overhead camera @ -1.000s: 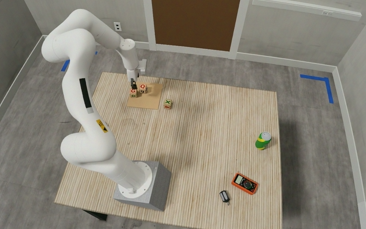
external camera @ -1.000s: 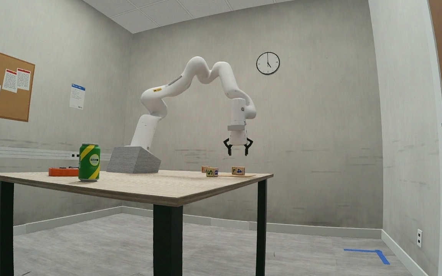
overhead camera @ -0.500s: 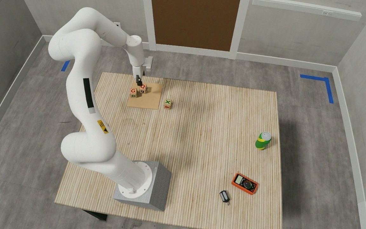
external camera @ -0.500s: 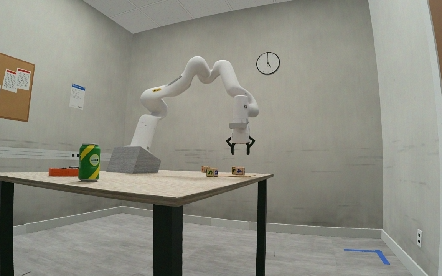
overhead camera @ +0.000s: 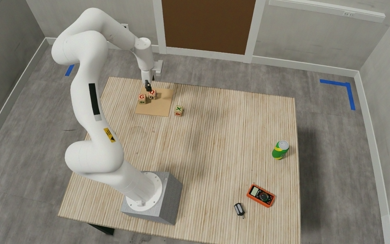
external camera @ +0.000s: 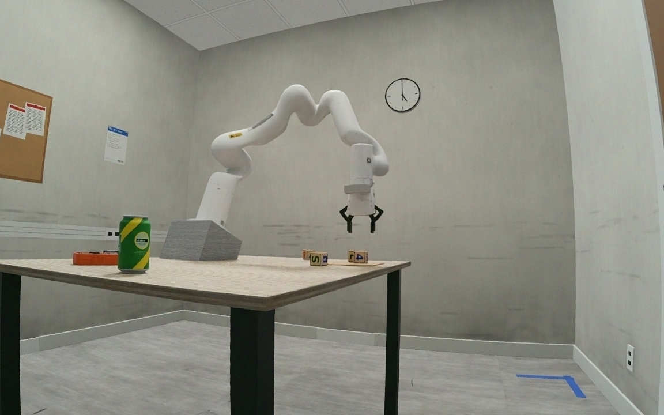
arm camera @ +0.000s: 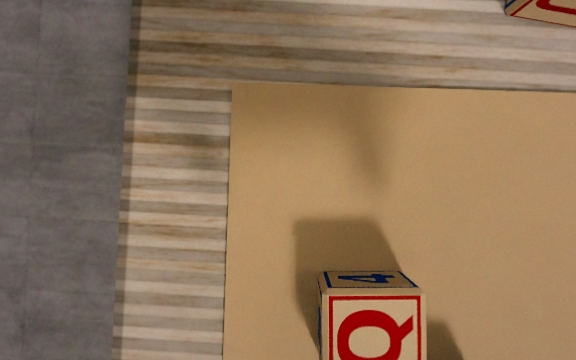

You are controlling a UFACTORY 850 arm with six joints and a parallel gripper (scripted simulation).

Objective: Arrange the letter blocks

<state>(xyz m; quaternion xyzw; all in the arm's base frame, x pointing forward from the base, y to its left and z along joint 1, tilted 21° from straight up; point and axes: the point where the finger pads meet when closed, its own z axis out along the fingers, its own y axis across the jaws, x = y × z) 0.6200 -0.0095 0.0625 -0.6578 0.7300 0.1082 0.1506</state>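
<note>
Now: hand 100 mm above the Q block. From my hand the other things lie so: G block: 30 mm behind, 60 mm to the left, 100 mm below; tan mat: 30 mm behind, 10 mm to the right, 120 mm below; X block: 120 mm behind, 160 mm to the right, 100 mm below.
</note>
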